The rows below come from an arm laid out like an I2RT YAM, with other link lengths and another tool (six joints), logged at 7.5 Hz.
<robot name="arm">
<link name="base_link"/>
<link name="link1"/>
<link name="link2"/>
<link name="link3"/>
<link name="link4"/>
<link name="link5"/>
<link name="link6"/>
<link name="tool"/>
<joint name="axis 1" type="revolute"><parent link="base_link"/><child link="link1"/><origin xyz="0 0 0.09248" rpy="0 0 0"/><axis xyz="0 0 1"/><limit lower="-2.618" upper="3.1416"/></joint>
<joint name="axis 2" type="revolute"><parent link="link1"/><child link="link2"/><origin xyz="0.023 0.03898 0.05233" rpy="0 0 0"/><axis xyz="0 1 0"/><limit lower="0" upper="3.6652"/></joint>
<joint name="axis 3" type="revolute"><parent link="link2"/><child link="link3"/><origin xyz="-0.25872 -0.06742 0" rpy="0 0 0"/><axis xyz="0 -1 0"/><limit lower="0" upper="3.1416"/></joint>
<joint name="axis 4" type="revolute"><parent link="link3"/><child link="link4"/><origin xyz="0.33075 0.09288 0.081" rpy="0 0 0"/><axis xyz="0 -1 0"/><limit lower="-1.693" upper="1.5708"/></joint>
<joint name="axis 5" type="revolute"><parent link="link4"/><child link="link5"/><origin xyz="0.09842 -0.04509 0.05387" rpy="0 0 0"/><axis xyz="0 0 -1"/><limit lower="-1.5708" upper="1.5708"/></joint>
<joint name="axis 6" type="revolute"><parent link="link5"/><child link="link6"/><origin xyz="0.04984 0 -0.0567" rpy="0 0 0"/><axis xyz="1 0 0"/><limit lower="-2.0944" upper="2.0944"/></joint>
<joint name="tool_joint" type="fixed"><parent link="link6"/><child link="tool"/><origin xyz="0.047 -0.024 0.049" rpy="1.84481 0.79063 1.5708"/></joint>
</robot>
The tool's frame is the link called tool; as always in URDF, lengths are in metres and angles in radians.
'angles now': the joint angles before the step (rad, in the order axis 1, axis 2, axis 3, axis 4, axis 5, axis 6). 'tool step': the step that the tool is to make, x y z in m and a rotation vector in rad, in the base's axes. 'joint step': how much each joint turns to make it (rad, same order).
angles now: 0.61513 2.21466 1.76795 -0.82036 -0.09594 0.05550
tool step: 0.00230 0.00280 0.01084 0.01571 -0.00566 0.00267
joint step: -0.00001 -0.00343 0.02367 -0.01338 -0.00993 0.00037
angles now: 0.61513 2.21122 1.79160 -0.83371 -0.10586 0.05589
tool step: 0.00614 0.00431 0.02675 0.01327 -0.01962 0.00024
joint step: -0.00001 -0.00037 0.07136 -0.04809 0.00038 -0.00039
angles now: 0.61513 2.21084 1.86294 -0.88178 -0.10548 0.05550
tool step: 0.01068 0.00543 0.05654 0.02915 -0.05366 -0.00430
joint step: -0.00153 -0.00001 0.14570 -0.08506 0.00763 0.00000
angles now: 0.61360 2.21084 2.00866 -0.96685 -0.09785 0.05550
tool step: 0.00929 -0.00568 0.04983 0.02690 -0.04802 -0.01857
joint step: -0.01449 -0.00001 0.12701 -0.07209 0.00648 0.00153
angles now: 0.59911 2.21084 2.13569 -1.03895 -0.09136 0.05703
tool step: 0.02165 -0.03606 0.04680 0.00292 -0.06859 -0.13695
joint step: -0.05036 0.00003 0.11486 -0.05227 0.07133 0.06027
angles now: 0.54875 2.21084 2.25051 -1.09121 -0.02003 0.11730
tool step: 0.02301 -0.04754 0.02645 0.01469 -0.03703 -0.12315
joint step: -0.07552 0.00001 0.06447 -0.02478 0.02900 0.03816
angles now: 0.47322 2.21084 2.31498 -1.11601 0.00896 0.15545
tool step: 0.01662 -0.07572 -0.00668 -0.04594 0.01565 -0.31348
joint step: -0.08698 0.00191 -0.00685 -0.03929 0.14610 0.17738
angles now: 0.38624 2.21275 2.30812 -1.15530 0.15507 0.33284
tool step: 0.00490 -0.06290 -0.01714 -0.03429 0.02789 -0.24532
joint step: -0.07706 0.00227 -0.03665 -0.02784 0.09766 0.14190
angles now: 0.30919 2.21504 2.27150 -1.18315 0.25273 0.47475
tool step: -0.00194 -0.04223 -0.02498 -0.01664 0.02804 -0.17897
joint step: -0.05304 -0.00001 -0.06487 0.00077 0.05797 0.11672
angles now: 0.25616 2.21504 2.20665 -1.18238 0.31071 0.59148
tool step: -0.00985 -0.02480 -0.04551 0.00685 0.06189 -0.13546
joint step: -0.03052 0.00039 -0.11366 0.02059 0.01411 0.11176
